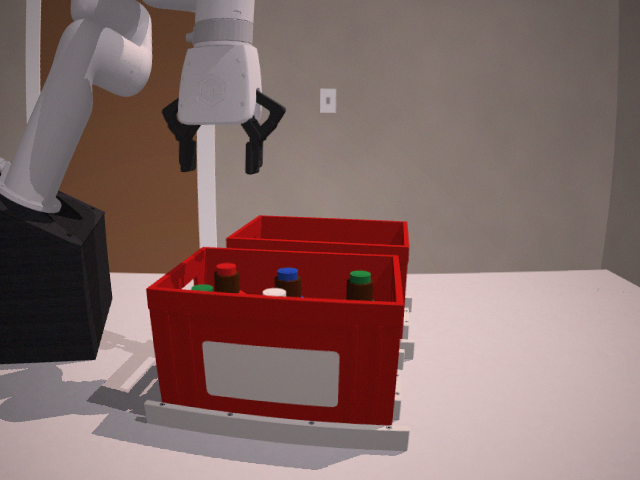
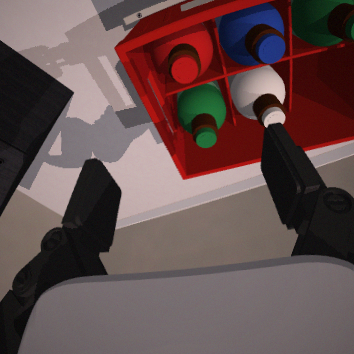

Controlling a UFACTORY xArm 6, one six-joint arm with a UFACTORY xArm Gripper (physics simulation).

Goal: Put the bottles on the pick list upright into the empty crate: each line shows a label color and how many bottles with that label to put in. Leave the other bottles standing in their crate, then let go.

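Places are measured from the arm's base along level axes (x back, y right, z up), in metres.
Pixels of known places: gripper, fingertip midpoint: (image 1: 219,172) (image 2: 182,160); arm's base at its link origin: (image 1: 27,197).
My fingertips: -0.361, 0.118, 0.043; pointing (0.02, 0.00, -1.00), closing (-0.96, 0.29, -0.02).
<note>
Ahead of a thing's pixels: the offset from my fingertips to its middle, as dx, dy, dz. "spot": to the spot under its first point. Level surfaces: height alone.
My gripper (image 1: 220,171) (image 2: 182,160) is open, with nothing between its fingers, high above the near crate. The near red crate @(-0.084, +0.062, -0.199) (image 1: 279,320) (image 2: 156,117) holds upright bottles. A red-capped bottle @(-0.005, +0.000, -0.201) (image 1: 226,279) (image 2: 185,67), a blue-capped bottle @(-0.087, +0.020, -0.201) (image 1: 287,281) (image 2: 269,47) and a green-capped bottle @(-0.178, +0.034, -0.201) (image 1: 359,286) (image 2: 320,20) stand in one row. A second green-capped bottle @(+0.011, +0.089, -0.201) (image 1: 202,288) (image 2: 202,110) and a white-capped bottle @(-0.073, +0.101, -0.201) (image 1: 274,292) (image 2: 257,92) stand in the other row. The second red crate @(-0.145, -0.169, -0.199) (image 1: 330,232) is behind; its floor is hidden. The pick list does not show legibly.
A pale rail @(-0.067, +0.159, -0.271) (image 1: 273,428) runs along the near crate's front foot, and more pale fixture pieces @(spot: -0.263, -0.038, -0.271) (image 1: 405,350) show at its right side. The robot's black base (image 1: 51,289) (image 2: 25,115) stands left of the crates on the pale table @(dz -0.287) (image 1: 516,372). The crate walls rise around the bottles.
</note>
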